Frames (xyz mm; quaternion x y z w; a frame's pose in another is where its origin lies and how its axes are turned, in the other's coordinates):
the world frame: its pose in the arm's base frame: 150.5 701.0 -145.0 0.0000 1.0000 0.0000 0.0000
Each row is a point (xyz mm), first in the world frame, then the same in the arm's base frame.
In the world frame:
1: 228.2 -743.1 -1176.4
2: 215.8 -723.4 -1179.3
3: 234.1 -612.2 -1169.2
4: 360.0 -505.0 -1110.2
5: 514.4 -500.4 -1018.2
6: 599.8 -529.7 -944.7
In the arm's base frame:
1: -77.7 -42.1 1031.4
2: -65.3 -22.4 1034.3
3: -83.6 88.8 1024.2
4: -209.5 196.0 965.2
5: -363.9 200.6 873.2
6: -449.3 171.3 799.7

